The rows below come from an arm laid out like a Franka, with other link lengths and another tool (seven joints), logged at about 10 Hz.
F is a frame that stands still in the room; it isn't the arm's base.
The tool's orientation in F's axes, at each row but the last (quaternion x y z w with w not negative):
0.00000, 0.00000, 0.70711, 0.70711
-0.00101, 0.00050, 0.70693, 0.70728
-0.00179, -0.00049, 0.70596, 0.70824
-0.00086, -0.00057, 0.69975, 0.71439
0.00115, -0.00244, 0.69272, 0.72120
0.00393, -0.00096, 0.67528, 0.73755
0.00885, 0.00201, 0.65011, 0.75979
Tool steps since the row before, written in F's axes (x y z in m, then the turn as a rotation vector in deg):
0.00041, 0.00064, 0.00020, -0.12, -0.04, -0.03
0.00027, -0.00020, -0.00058, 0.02, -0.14, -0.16
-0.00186, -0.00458, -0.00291, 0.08, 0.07, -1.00
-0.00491, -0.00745, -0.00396, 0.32, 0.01, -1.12
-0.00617, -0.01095, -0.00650, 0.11, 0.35, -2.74
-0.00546, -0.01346, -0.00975, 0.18, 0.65, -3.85
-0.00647, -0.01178, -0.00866, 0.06, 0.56, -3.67
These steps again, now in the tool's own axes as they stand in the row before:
0.00064, -0.00041, 0.00020, -0.04, 0.12, -0.03
-0.00020, -0.00027, -0.00058, -0.14, -0.02, -0.16
-0.00458, 0.00185, -0.00291, 0.07, -0.08, -1.00
-0.00755, 0.00476, -0.00395, 0.02, -0.32, -1.12
-0.01122, 0.00574, -0.00643, 0.34, -0.09, -2.74
-0.01395, 0.00421, -0.00968, 0.64, -0.14, -3.85
-0.01271, 0.00443, -0.00863, 0.53, -0.03, -3.67

